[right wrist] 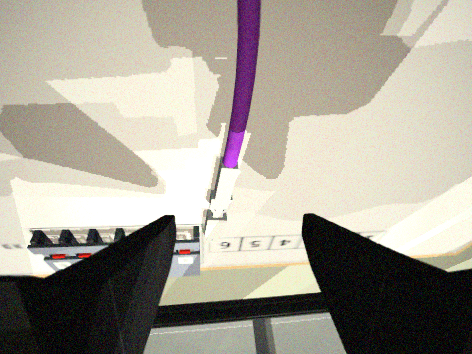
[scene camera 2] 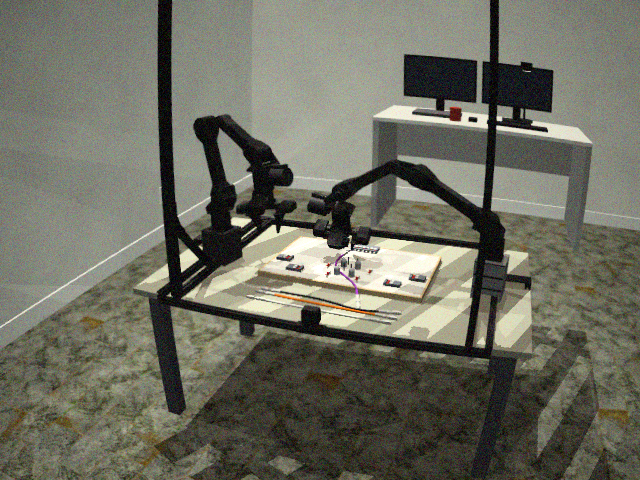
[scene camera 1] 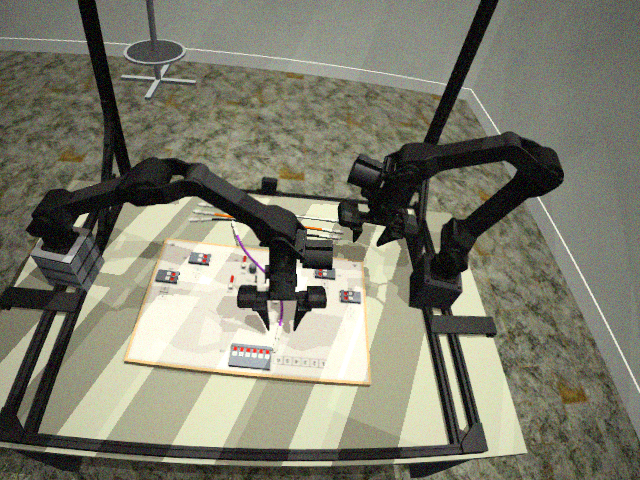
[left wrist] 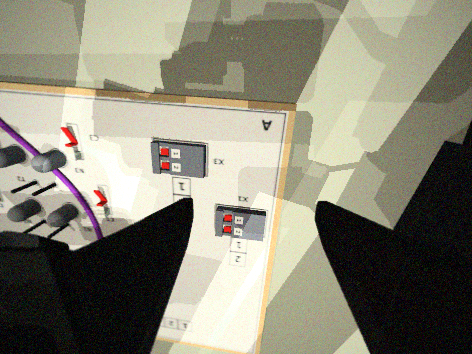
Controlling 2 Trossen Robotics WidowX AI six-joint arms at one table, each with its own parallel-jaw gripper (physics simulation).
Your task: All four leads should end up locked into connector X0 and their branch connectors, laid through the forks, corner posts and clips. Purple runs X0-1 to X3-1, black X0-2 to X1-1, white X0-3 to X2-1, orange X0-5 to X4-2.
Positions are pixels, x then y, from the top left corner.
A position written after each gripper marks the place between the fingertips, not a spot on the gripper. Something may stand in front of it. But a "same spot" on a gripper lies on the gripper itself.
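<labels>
Left gripper in the left wrist view [254,208]. Right wrist view: left gripper out of frame. Left gripper [scene camera 2: 256,219], [scene camera 1: 385,229]: same spot.
</labels>
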